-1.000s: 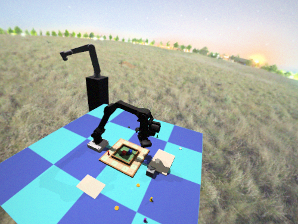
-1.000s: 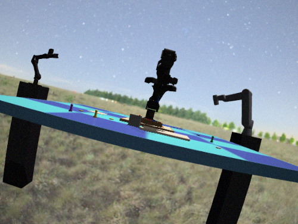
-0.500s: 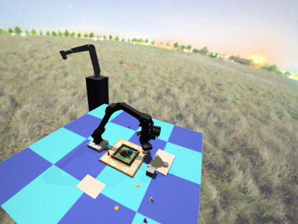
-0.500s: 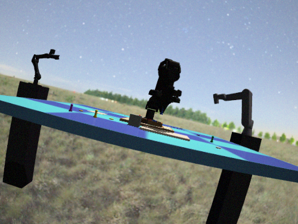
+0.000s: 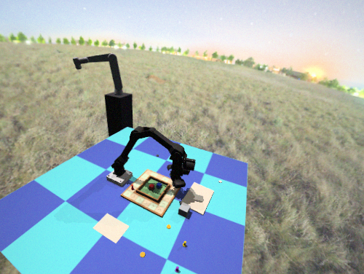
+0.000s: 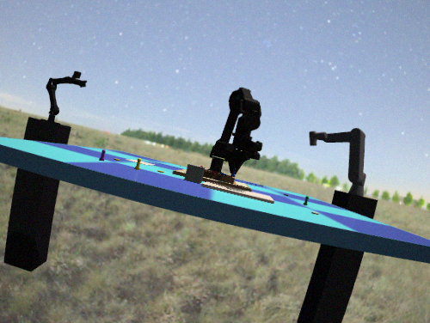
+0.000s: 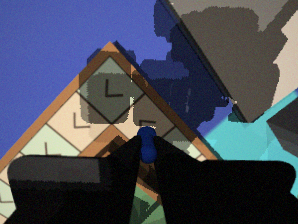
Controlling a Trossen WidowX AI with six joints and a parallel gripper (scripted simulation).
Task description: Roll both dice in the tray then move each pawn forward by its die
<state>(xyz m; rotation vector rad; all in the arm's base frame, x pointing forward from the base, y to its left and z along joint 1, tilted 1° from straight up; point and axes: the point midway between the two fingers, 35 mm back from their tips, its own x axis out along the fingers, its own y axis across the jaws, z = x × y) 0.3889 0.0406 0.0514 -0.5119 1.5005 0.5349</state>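
The green tray is 120 mm behind my gripper tip, 60 mm to the right of it and 40 mm below it. From my gripper tip the other things lie so: red pawn: 240 mm behind, 110 mm to the right, 20 mm below; then grey block: 130 mm to the right, 110 mm ahead, 20 mm below; then blue pawn: 10 mm above.
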